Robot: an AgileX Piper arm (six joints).
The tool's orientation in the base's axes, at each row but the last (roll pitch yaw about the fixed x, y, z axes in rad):
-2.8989 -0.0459 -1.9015
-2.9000 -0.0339 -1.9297
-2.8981 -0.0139 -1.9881
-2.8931 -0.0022 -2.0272
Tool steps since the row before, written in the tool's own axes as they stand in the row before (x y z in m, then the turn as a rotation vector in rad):
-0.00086 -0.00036 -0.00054 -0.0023 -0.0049 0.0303
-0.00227 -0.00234 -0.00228 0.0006 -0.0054 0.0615
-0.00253 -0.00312 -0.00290 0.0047 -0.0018 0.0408
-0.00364 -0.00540 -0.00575 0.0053 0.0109 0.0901
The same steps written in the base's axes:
0.00050 0.00077 0.00057 0.0117 -0.0030 -0.0283
0.00245 0.00161 0.00270 0.0178 -0.0094 -0.0584
0.00317 0.00141 0.00353 0.0085 -0.0095 -0.0391
0.00504 0.00160 0.00689 0.0080 -0.0100 -0.0900

